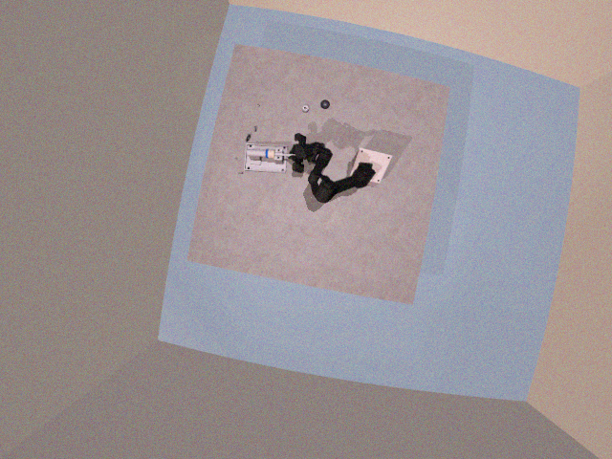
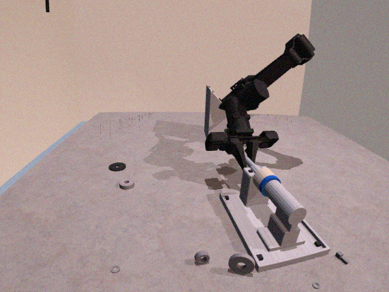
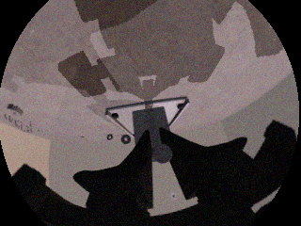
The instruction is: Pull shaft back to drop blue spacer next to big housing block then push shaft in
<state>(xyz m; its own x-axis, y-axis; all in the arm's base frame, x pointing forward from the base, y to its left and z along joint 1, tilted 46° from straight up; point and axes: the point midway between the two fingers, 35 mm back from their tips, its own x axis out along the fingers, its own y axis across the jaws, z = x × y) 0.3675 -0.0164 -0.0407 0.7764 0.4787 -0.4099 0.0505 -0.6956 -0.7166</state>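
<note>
Right now the thin shaft is 5 cm ahead of my gripper tip and 2 cm above it. Also, from my gripper tip: grey ring: 30 cm to the right, 5 cm below, 5 cm behind; then bolt: 26 cm ahead, 10 cm to the left, 5 cm below; then cream spacer: 9 cm ahead, 2 cm above.
</note>
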